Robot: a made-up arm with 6 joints. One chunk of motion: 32 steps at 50 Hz.
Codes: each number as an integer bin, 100 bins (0 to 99) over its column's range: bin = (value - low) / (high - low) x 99, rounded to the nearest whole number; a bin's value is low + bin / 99 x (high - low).
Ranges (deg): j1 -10..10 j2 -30..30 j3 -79..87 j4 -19..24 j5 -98..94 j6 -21..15
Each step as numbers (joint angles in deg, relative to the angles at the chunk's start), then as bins.
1 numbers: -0.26 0.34 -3.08 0.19 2.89 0.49
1 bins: 48 50 45 44 52 59
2 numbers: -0.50 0.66 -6.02 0.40 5.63 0.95
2 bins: 47 51 44 45 53 60
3 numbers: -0.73 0.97 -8.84 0.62 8.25 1.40
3 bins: 46 51 42 45 55 62
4 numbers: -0.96 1.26 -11.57 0.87 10.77 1.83
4 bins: 45 52 40 46 56 63
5 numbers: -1.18 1.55 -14.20 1.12 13.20 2.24
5 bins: 44 52 39 46 57 64
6 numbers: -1.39 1.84 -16.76 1.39 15.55 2.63
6 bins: 43 53 37 47 59 65
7 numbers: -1.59 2.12 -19.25 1.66 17.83 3.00
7 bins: 42 53 36 48 60 66
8 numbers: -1.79 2.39 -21.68 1.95 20.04 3.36
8 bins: 41 53 34 48 61 67
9 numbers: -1.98 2.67 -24.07 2.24 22.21 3.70
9 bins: 40 54 33 49 62 68
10 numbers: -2.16 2.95 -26.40 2.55 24.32 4.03
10 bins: 39 54 31 50 63 69
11 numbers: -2.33 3.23 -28.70 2.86 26.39 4.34
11 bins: 38 55 30 50 64 70
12 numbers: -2.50 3.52 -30.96 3.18 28.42 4.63
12 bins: 37 55 29 51 65 70
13 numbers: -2.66 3.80 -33.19 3.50 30.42 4.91
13 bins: 36 56 27 52 66 71
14 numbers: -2.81 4.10 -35.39 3.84 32.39 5.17
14 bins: 36 56 26 53 67 72
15 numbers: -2.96 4.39 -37.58 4.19 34.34 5.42
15 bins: 35 57 25 53 68 73
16 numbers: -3.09 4.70 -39.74 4.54 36.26 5.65
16 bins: 34 57 23 54 69 73
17 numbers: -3.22 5.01 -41.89 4.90 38.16 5.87
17 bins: 34 58 22 55 70 74
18 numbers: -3.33 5.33 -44.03 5.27 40.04 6.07
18 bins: 33 58 21 56 71 74
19 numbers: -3.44 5.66 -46.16 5.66 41.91 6.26
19 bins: 32 59 20 57 72 75
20 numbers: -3.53 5.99 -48.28 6.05 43.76 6.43
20 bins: 32 59 18 58 73 75
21 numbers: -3.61 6.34 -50.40 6.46 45.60 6.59
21 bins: 32 60 17 59 74 76
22 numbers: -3.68 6.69 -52.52 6.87 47.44 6.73
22 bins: 31 61 16 60 75 76
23 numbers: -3.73 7.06 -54.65 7.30 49.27 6.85
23 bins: 31 61 15 61 76 77
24 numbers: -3.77 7.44 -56.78 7.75 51.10 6.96
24 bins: 31 62 13 62 77 77
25 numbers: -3.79 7.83 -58.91 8.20 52.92 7.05
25 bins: 31 62 12 63 78 77
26 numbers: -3.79 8.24 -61.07 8.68 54.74 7.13
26 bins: 31 63 11 64 79 77
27 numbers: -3.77 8.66 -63.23 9.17 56.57 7.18
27 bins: 31 64 9 65 80 77
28 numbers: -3.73 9.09 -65.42 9.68 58.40 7.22
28 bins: 31 64 8 66 81 78
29 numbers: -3.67 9.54 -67.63 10.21 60.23 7.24
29 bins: 31 65 7 67 82 78
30 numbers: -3.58 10.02 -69.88 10.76 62.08 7.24
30 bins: 32 66 5 69 83 78
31 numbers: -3.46 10.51 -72.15 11.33 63.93 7.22
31 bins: 32 67 4 70 83 78
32 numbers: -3.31 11.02 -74.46 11.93 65.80 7.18
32 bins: 33 68 3 71 84 77
